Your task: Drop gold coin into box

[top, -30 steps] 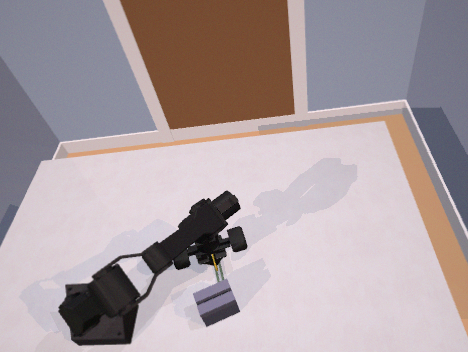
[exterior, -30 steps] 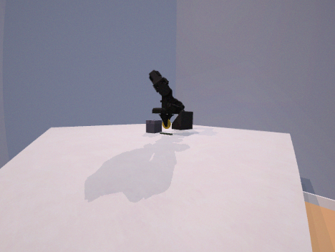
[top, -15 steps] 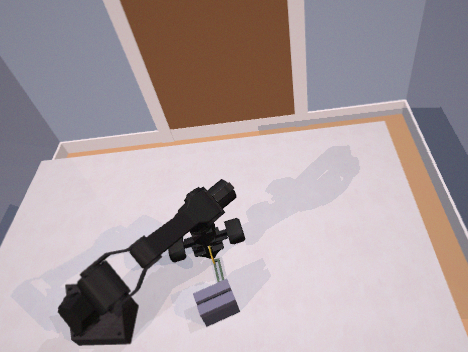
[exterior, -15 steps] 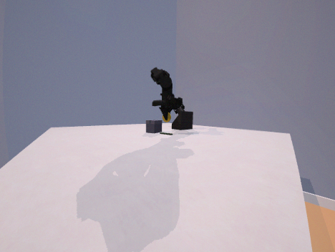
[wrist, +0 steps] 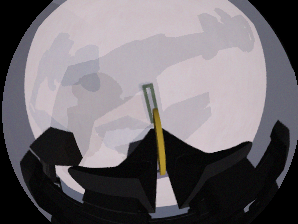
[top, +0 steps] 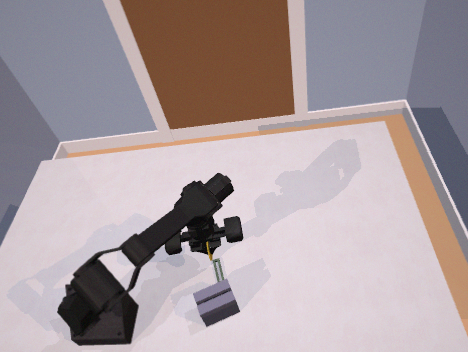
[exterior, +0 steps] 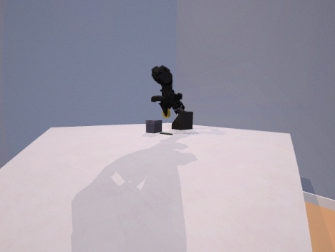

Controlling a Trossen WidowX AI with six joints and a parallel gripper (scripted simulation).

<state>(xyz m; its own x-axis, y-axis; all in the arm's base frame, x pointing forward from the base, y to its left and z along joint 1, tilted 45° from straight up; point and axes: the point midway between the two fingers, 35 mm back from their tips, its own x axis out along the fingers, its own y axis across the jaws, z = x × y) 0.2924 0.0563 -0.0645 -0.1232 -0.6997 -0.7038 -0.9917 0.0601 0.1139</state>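
The gold coin lies 20 mm above my gripper tip.
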